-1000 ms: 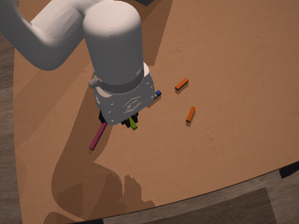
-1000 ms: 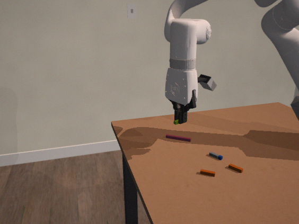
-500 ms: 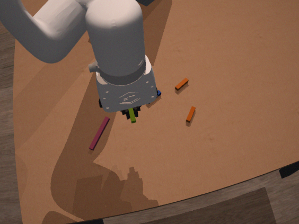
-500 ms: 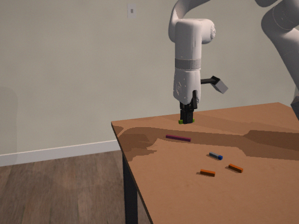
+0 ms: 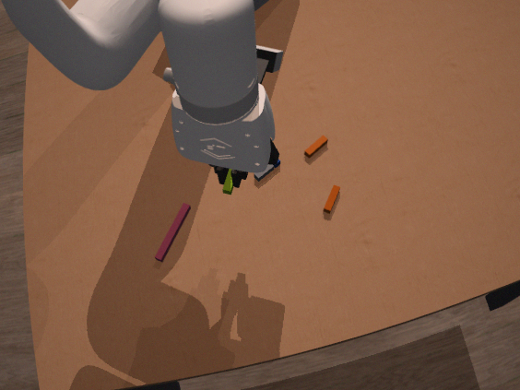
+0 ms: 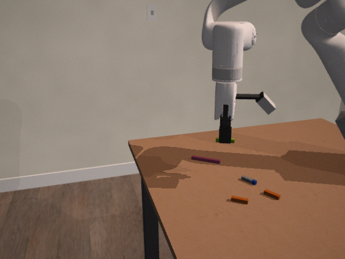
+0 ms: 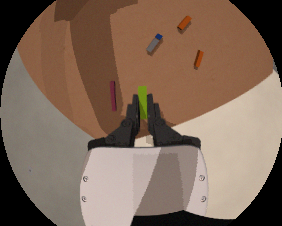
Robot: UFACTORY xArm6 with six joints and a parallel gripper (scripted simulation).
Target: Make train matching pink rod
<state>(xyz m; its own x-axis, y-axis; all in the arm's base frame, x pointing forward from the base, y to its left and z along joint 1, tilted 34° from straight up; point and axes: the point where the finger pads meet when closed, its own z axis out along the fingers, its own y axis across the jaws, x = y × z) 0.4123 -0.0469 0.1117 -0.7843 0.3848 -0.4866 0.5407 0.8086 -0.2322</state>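
My gripper is now 40 mm past the grey rod, 60 mm to the right of it and 120 mm above it. Round my hand: lime rod: 20 mm below; pink rod: 100 mm to the right, 120 mm below; blue rod: 50 mm behind, 80 mm to the left, 120 mm below.
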